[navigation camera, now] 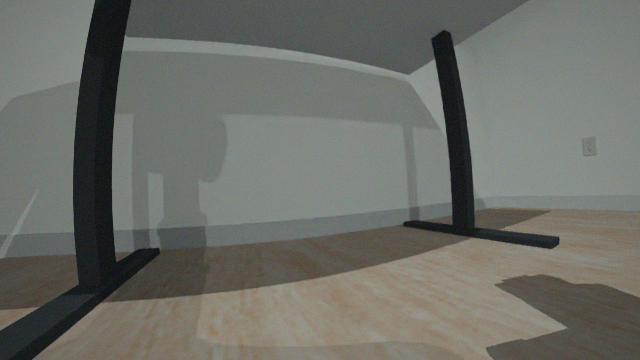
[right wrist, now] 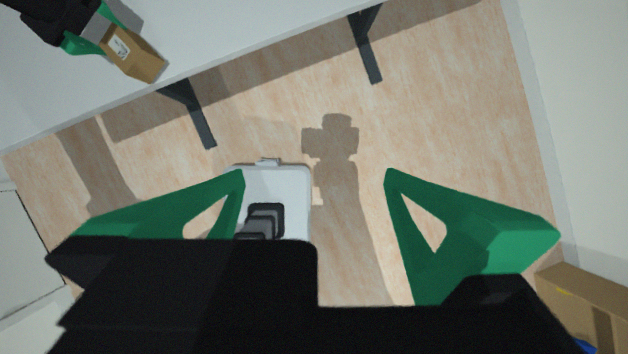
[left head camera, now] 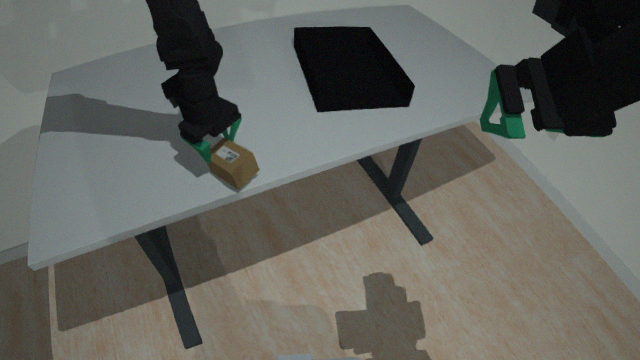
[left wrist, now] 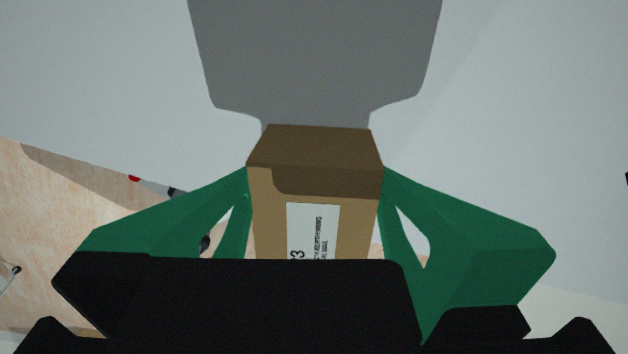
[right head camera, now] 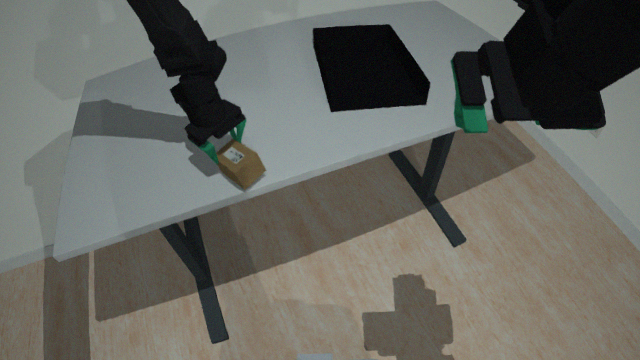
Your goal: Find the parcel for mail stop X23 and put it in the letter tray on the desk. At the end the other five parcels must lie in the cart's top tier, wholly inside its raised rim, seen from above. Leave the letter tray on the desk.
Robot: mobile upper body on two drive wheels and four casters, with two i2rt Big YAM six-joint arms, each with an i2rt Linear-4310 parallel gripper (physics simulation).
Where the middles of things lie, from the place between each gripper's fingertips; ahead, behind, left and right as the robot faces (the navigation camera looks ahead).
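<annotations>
From my right hand, the black letter tray [right head camera: 366,66] is 6 cm to the left and 62 cm ahead, and it's 30 cm below that hand.
From my left hand, the black letter tray is 330 mm to the right, 370 mm ahead and 10 mm below. Going by its middle, the black letter tray is nearer to my left hand than to my right hand.
</annotations>
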